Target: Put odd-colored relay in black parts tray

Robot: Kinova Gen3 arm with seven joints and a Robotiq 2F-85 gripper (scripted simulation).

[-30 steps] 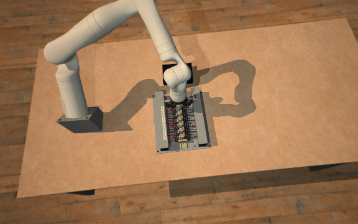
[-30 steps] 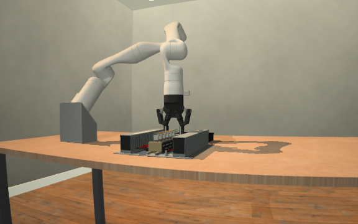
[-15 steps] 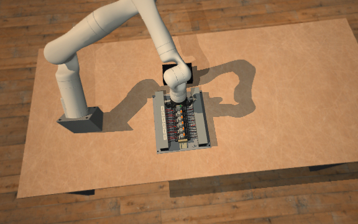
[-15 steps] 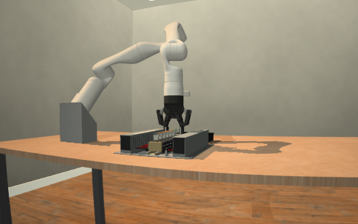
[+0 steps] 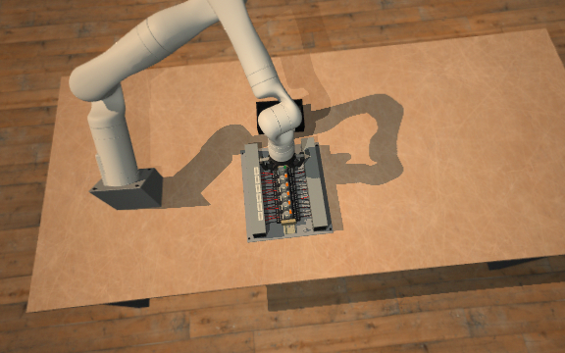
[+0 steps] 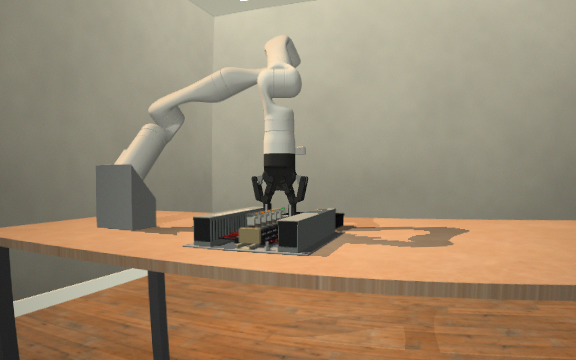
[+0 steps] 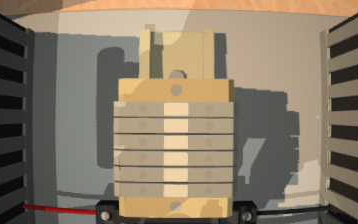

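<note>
Now: the relay panel 50 mm to the right of my hand and 20 mm below it. From my hand the other things lie so: black parts tray 20 mm ahead, 210 mm to the left, 40 mm below.
</note>
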